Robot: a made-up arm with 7 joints. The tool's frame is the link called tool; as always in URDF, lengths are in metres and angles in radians. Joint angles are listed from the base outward.
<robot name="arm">
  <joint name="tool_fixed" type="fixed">
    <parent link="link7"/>
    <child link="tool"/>
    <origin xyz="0 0 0" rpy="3.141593 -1.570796 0"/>
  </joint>
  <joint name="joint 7" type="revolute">
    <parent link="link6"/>
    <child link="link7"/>
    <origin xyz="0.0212 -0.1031 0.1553"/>
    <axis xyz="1 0 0"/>
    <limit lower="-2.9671" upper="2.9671"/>
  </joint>
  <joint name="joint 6" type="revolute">
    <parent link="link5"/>
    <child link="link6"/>
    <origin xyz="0 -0.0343 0.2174"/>
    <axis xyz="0 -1 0"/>
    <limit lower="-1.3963" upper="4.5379"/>
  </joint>
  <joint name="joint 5" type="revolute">
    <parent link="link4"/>
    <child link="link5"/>
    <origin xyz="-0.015 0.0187 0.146"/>
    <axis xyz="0 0 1"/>
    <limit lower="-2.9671" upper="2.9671"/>
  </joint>
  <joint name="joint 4" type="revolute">
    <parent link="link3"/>
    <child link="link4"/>
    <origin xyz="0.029 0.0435 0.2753"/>
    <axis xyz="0 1 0"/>
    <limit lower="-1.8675" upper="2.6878"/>
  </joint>
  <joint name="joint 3" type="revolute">
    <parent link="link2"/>
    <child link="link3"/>
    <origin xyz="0 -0.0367 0.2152"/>
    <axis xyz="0 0 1"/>
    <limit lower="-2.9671" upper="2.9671"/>
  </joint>
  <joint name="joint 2" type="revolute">
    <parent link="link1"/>
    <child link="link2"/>
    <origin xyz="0 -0.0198 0.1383"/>
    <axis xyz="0 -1 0"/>
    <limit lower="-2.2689" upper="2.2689"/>
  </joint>
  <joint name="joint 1" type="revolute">
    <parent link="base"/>
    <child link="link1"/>
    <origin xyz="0 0 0.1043"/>
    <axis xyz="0 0 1"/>
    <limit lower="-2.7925" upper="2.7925"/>
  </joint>
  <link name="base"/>
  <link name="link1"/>
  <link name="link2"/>
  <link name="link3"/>
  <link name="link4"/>
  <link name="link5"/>
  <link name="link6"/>
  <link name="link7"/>
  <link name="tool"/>
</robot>
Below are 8 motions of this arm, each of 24 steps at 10 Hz.
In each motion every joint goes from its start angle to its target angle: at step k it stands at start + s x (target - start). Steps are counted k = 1, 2, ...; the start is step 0. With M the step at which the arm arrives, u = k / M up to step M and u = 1 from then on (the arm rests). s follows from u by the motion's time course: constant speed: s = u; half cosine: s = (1 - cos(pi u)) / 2; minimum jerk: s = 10 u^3 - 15 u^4 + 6 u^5.
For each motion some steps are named. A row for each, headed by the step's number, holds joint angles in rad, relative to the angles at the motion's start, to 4 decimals.
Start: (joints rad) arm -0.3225 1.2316 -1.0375 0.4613 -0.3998 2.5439 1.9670
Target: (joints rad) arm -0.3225 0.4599 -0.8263 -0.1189 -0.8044 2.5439 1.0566
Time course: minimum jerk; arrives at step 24
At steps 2, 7, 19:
2: 0.0000 -0.0039 0.0011 -0.0030 -0.0021 0.0000 -0.0046
7: 0.0000 -0.1175 0.0322 -0.0883 -0.0616 0.0000 -0.1386
19: 0.0000 -0.7219 0.1976 -0.5428 -0.3785 0.0000 -0.8517

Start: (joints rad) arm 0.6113 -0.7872 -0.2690 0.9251 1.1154 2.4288 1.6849
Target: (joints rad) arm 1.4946 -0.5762 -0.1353 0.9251 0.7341 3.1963 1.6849
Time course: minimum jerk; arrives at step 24
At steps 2, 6, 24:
2: 0.0045 0.0011 0.0007 0.0000 -0.0019 0.0039 0.0000
6: 0.0914 0.0218 0.0138 0.0000 -0.0395 0.0794 0.0000
24: 0.8833 0.2110 0.1337 0.0000 -0.3813 0.7675 0.0000

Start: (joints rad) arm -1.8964 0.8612 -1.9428 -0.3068 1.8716 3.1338 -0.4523
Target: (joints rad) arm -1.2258 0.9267 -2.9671 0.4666 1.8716 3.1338 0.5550
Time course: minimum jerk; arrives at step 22
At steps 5, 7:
5: 0.0543 0.0053 -0.0830 0.0627 0.0000 0.0000 0.0816
7: 0.1260 0.0123 -0.1925 0.1454 0.0000 0.0000 0.1893

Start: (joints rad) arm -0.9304 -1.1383 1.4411 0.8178 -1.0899 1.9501 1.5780
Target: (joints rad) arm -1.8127 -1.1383 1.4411 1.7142 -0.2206 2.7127 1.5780
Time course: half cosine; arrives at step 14
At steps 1, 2, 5, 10, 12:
1: -0.0111 0.0000 0.0000 0.0112 0.0109 0.0096 0.0000
2: -0.0437 0.0000 0.0000 0.0444 0.0430 0.0378 0.0000
5: -0.2497 0.0000 0.0000 0.2537 0.2461 0.2159 0.0000
10: -0.7162 0.0000 0.0000 0.7276 0.7056 0.6190 0.0000
12: -0.8386 0.0000 0.0000 0.8520 0.8263 0.7248 0.0000

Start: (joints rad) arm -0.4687 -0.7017 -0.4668 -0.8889 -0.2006 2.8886 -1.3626
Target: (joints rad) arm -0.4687 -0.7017 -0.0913 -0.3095 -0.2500 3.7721 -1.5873
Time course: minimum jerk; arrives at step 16
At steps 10, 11, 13, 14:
10: 0.0000 0.0000 0.2722 0.4199 -0.0358 0.6404 -0.1629
11: 0.0000 0.0000 0.3079 0.4751 -0.0405 0.7245 -0.1843
13: 0.0000 0.0000 0.3572 0.5511 -0.0470 0.8404 -0.2137
14: 0.0000 0.0000 0.3695 0.5701 -0.0486 0.8693 -0.2211

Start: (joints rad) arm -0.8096 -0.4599 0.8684 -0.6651 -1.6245 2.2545 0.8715
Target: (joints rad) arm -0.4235 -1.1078 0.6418 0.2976 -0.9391 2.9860 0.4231
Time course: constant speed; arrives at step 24
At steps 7, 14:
7: 0.1126 -0.1890 -0.0661 0.2808 0.1999 0.2134 -0.1308
14: 0.2252 -0.3779 -0.1322 0.5616 0.3998 0.4267 -0.2616

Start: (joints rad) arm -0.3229 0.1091 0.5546 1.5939 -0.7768 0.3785 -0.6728
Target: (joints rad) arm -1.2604 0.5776 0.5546 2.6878 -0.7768 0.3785 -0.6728
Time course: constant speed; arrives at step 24
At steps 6, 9, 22, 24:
6: -0.2344 0.1171 0.0000 0.2735 0.0000 0.0000 0.0000
9: -0.3516 0.1757 0.0000 0.4102 0.0000 0.0000 0.0000
22: -0.8594 0.4295 0.0000 1.0027 0.0000 0.0000 0.0000
24: -0.9375 0.4685 0.0000 1.0939 0.0000 0.0000 0.0000

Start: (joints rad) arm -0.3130 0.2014 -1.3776 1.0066 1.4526 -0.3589 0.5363
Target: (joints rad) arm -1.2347 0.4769 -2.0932 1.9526 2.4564 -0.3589 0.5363
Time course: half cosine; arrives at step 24
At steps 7, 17, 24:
7: -0.1803 0.0539 -0.1400 0.1851 0.1964 0.0000 0.0000
17: -0.7414 0.2216 -0.5756 0.7609 0.8074 0.0000 0.0000
24: -0.9217 0.2755 -0.7156 0.9460 1.0038 0.0000 0.0000

